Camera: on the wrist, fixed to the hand. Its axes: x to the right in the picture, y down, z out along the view.
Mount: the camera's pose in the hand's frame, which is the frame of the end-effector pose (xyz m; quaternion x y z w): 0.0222 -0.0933 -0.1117 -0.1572 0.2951 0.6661 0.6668
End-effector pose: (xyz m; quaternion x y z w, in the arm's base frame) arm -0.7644 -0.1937 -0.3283 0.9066 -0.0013 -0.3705 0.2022
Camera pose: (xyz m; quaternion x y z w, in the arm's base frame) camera -0.6870 -0.0706 -0.3056 0.6811 -0.4868 0.1550 0.5245
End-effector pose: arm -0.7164 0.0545 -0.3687 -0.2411 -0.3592 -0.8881 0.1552
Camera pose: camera -0.8122 0.0373 -0.4792 -0.1623 0.1065 -0.6164 0.7631
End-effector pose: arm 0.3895 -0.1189 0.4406 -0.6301 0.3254 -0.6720 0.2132
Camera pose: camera 0.2884 -0.0505 0.5229 -0.0386 0.8052 -0.4409 0.3947
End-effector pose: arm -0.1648 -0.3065 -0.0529 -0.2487 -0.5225 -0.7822 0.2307
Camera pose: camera -0.2563 -0.3805 -0.1414 -0.3193 0.0083 -0.5234 0.7899
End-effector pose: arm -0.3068 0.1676 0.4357 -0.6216 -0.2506 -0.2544 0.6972
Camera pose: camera -0.3487 0.0465 0.5081 -0.6159 0.4927 0.0719 0.6106
